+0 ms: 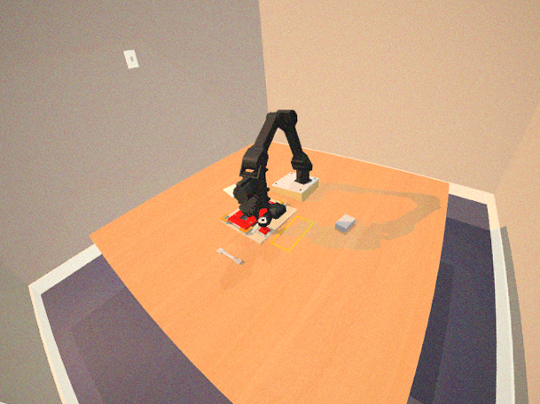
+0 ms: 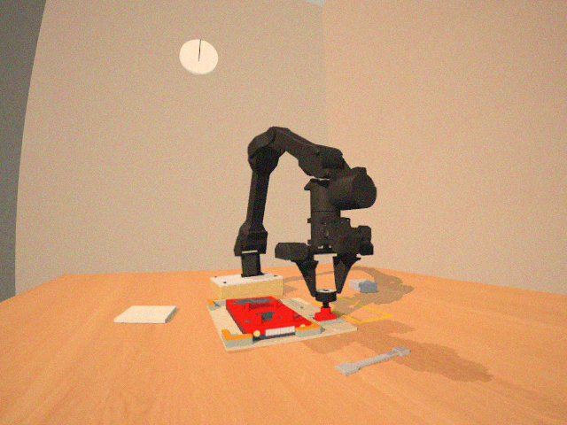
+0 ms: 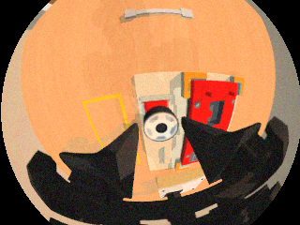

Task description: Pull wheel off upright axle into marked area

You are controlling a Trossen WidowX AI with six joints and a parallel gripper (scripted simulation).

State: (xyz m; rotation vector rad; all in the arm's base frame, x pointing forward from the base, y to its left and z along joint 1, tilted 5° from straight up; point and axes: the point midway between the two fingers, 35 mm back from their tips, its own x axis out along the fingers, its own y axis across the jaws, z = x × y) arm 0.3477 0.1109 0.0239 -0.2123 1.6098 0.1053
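Right now the black wheel is right at my gripper tip. The rest, counted from my gripper tip: grey block: 25 cm behind, 20 cm to the left, 4 cm below; white flat pad: 35 cm to the right, 10 cm behind, 5 cm below; grey dog-bone bar: 17 cm ahead, 5 cm below, 1 cm to the left.
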